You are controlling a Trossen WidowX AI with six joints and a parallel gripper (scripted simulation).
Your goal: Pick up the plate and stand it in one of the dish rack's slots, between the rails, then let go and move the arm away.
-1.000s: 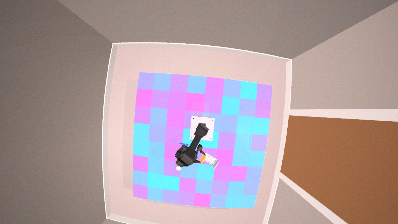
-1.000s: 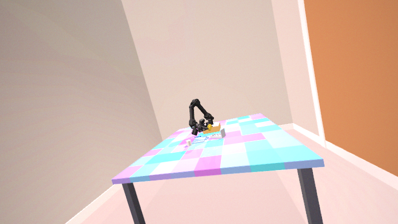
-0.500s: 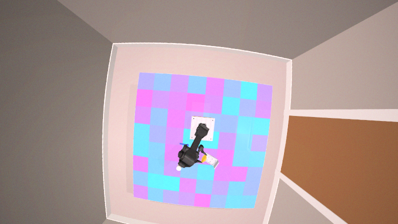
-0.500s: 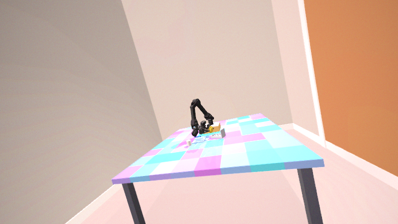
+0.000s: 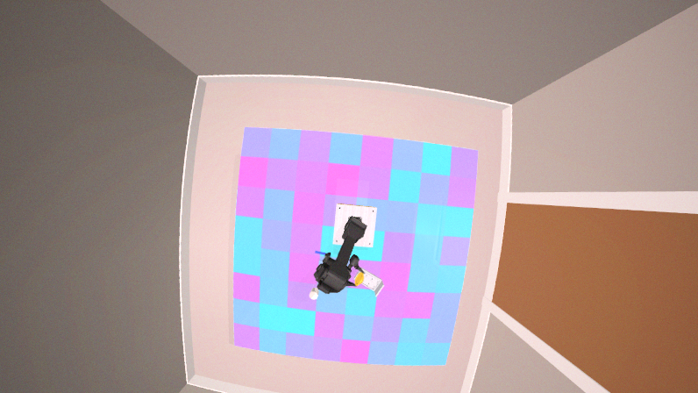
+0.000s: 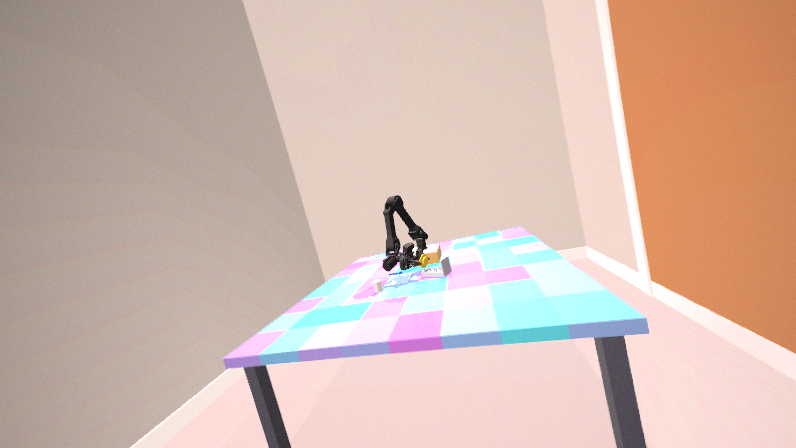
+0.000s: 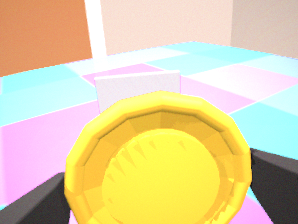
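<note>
My gripper tip is 2 cm short of the dish rack, 4 cm to the right of it and 5 cm above it. The rest, counted from my gripper tip: yellow plate: 1 cm to the right; small white cup: 11 cm ahead, 24 cm to the right, 5 cm below; blue spoon: 11 cm behind, 19 cm to the right, 7 cm below.
</note>
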